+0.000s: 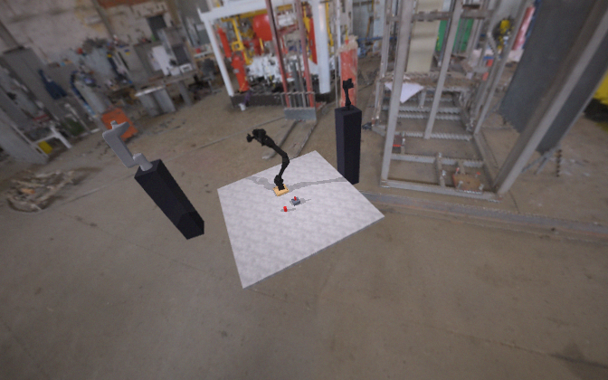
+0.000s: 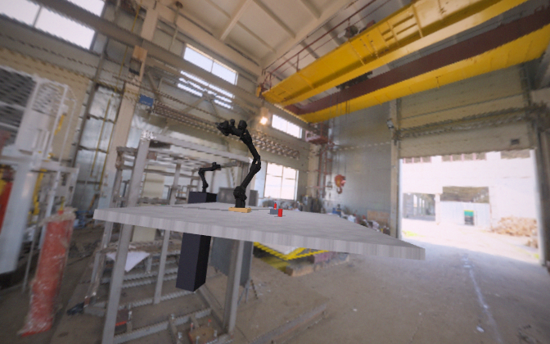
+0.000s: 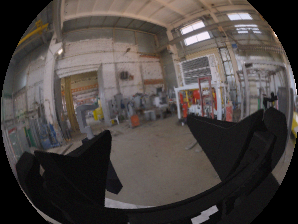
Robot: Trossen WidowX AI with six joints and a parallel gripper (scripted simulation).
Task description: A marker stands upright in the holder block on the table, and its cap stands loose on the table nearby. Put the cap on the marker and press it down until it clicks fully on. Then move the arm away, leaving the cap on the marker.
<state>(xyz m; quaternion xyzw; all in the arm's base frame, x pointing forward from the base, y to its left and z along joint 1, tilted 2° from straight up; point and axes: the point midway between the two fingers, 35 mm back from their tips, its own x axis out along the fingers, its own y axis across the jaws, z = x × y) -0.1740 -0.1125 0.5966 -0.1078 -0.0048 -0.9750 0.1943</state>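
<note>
Right now the red marker cap is 54 cm ahead of my gripper tip, 8 cm to the left of it and 60 cm below it. From my gripper tip the other things lie so: grey holder block (48 cm ahead, 20 cm to the left, 60 cm below).
</note>
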